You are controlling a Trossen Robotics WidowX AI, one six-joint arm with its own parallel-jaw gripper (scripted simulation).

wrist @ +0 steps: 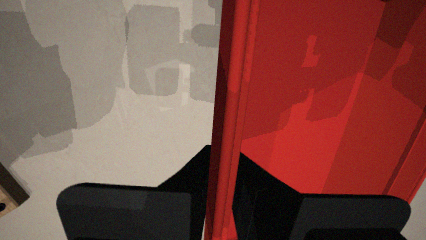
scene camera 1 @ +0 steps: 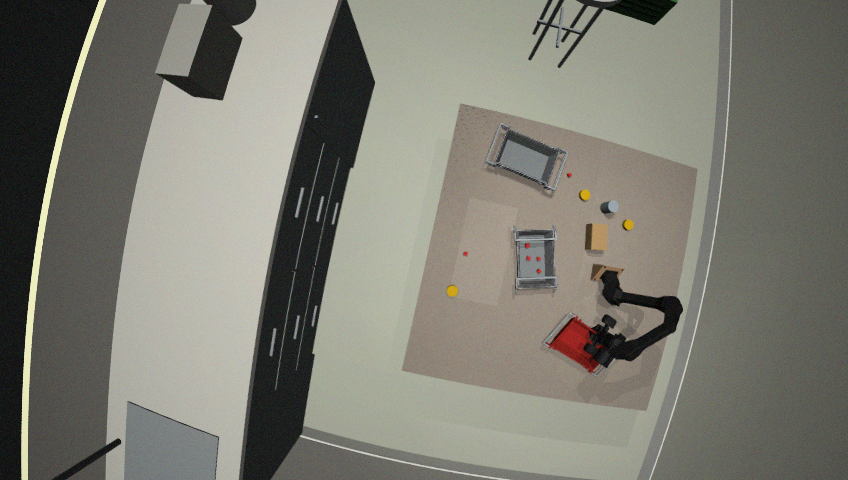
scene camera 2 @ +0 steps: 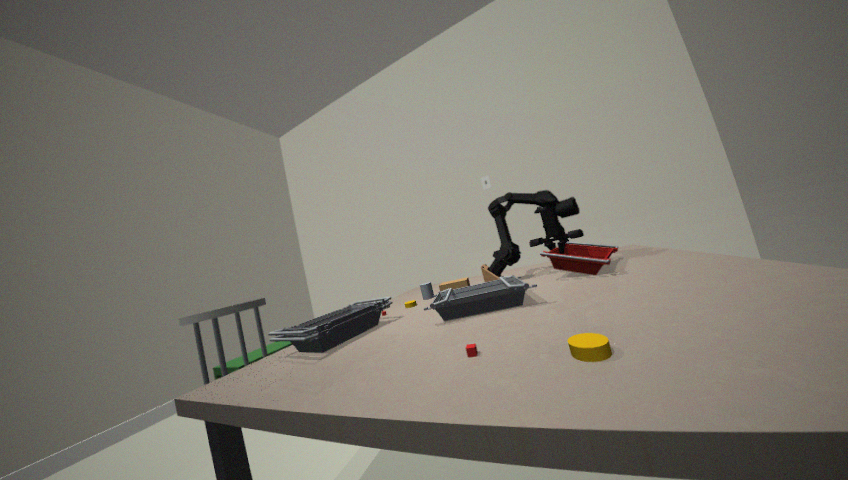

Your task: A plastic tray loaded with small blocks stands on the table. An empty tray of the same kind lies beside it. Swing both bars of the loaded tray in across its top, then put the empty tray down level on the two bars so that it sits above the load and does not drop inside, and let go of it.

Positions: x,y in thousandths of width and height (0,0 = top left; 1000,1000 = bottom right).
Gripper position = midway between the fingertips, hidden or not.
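Scene camera 2: my gripper (scene camera 2: 661,541), a red tray (scene camera 2: 694,541), a yellow disc (scene camera 2: 694,724). Wrist view: my gripper (wrist: 513,635), the red tray (wrist: 757,427). Scene camera 1: the red tray (scene camera 1: 673,711).
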